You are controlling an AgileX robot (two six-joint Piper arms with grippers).
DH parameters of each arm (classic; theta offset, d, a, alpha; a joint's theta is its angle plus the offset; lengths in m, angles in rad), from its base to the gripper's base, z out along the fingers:
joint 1: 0 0.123 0 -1.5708
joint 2: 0.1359 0 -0.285 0
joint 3: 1.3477 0 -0.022 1.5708
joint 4: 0 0.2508 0 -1.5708
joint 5: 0 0 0.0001 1.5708
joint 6: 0 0.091 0 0
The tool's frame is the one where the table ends.
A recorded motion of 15 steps. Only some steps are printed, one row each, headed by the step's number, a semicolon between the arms.
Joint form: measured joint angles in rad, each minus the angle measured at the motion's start. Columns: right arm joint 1, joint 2, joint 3, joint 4, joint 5, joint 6; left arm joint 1, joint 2, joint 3, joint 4, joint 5, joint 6.
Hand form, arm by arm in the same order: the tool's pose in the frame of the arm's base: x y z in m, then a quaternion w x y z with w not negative. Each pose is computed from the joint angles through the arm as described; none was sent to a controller.
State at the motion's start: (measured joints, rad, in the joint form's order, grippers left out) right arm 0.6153 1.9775 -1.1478 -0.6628 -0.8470 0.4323; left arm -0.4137 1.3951 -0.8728 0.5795 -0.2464 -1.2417
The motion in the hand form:
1: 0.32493 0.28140 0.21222 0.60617 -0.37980 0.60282 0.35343; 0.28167 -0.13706 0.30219 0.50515 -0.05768 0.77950 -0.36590
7: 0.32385 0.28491 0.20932 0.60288 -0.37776 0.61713 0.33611; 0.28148 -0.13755 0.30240 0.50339 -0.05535 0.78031 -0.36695
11: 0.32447 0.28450 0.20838 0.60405 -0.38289 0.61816 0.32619; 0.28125 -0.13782 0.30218 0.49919 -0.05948 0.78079 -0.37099
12: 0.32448 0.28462 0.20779 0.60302 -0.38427 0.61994 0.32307; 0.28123 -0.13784 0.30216 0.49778 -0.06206 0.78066 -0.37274
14: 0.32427 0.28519 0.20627 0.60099 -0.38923 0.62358 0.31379; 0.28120 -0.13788 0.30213 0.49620 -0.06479 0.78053 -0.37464
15: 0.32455 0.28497 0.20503 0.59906 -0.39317 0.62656 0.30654; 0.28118 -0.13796 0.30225 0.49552 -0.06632 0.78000 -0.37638
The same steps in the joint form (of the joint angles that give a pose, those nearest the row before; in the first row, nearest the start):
1: 0.0020 0.0000 0.0000 0.0060 0.0053 0.0000; 0.0000 -0.0014 -0.0006 0.0068 -0.0009 0.0000
7: 0.0197 0.0000 0.0000 0.0485 0.0558 -0.0339; 0.0000 -0.0014 -0.0023 0.0354 -0.0009 -0.0267
11: 0.0197 0.0000 0.0000 0.0528 0.0686 -0.0552; 0.0000 -0.0014 -0.0023 0.0545 -0.0009 -0.0587
12: 0.0207 0.0000 0.0000 0.0540 0.0763 -0.0594; 0.0000 -0.0014 -0.0023 0.0560 -0.0009 -0.0670
14: 0.0244 0.0000 0.0000 0.0584 0.0962 -0.0756; 0.0000 -0.0014 -0.0023 0.0582 -0.0009 -0.0765
15: 0.0249 0.0000 0.0000 0.0584 0.1112 -0.0857; 0.0000 -0.0014 -0.0023 0.0582 -0.0024 -0.0812

